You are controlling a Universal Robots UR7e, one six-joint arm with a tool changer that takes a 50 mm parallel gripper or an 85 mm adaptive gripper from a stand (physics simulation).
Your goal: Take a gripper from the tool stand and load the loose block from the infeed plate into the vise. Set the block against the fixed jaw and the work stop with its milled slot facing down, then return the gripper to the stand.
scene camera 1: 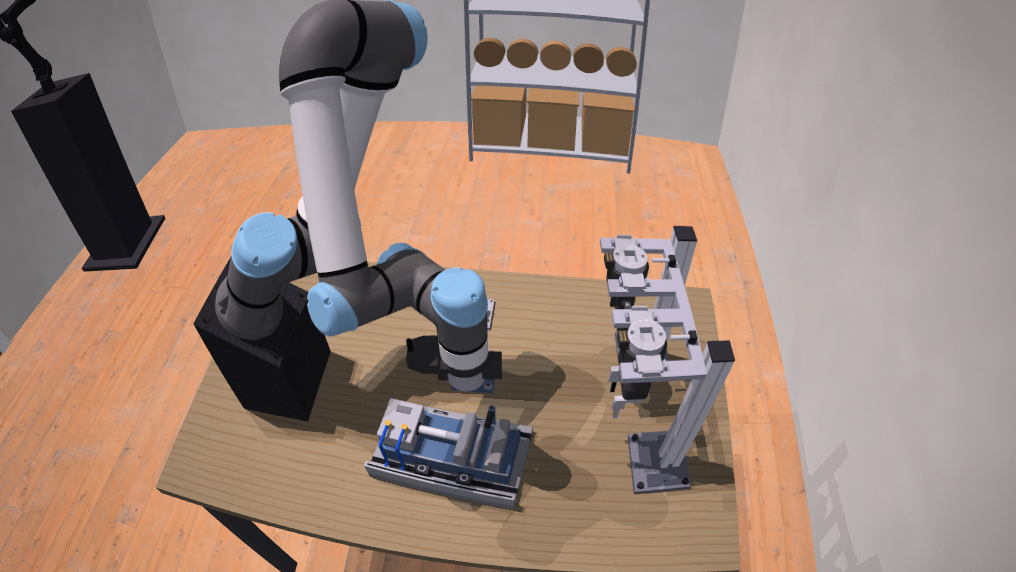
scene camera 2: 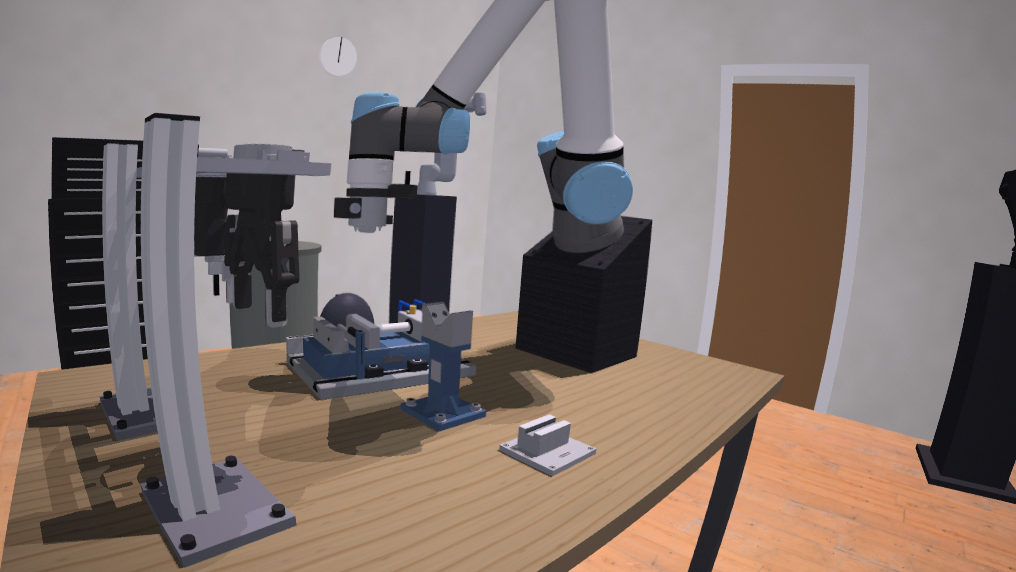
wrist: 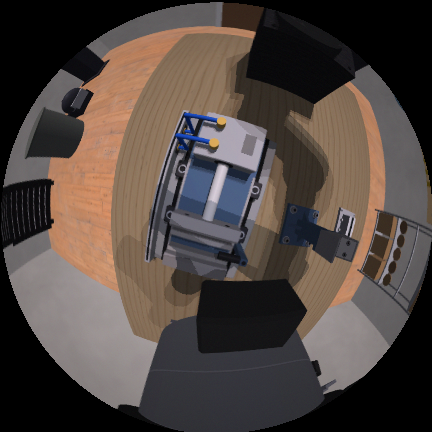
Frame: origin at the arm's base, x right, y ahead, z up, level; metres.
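Where they show: arm's base, link origin: (scene camera 1: 248, 307) (scene camera 2: 589, 234).
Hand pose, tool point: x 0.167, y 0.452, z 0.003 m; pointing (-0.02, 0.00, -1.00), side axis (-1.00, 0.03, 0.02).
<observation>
Each offset is from my tool point to the centre of the thing. "*": to the spot under its first point.
The arm's tool flange (scene camera 2: 368, 221) is bare and hangs high above the table beside the vise. The 85 mm adaptive gripper (scene camera 2: 260, 309) hangs in the tool stand (scene camera 1: 678, 287) (scene camera 2: 170, 284), its fingers apart and empty. The 50 mm parallel gripper (scene camera 1: 615, 395) hangs in the front holder, its fingers also apart. The loose block {dy +0.000, dx -0.360, dz -0.237 m} (scene camera 2: 543, 436) sits on the infeed plate {dy +0.002, dx -0.370, dz -0.256 m} (scene camera 2: 554, 465) (scene camera 1: 491, 304), slot facing up. The vise {dy -0.048, dx +0.016, dz -0.210 m} (scene camera 1: 405, 426) (scene camera 2: 334, 358) (wrist: 240, 145) has no block between its movable jaw (scene camera 1: 465, 439) (wrist: 205, 226) and fixed jaw (scene camera 1: 497, 446) (scene camera 2: 328, 333). The work stop {dy +0.033, dx -0.016, dz -0.170 m} (scene camera 1: 489, 417) stands at the jaw gap.
A blue post {dy +0.003, dx -0.189, dz -0.201 m} (scene camera 2: 444, 376) with a notched grey head {* dy +0.024, dx -0.207, dz -0.119 m} (scene camera 2: 446, 326) (wrist: 330, 245) stands between the vise and the infeed plate. The black robot pedestal (scene camera 1: 277, 362) (scene camera 2: 583, 305) (wrist: 300, 55) stands at the table's other end from the tool stand. A shelf rack (scene camera 1: 469, 85) stands beyond the table.
</observation>
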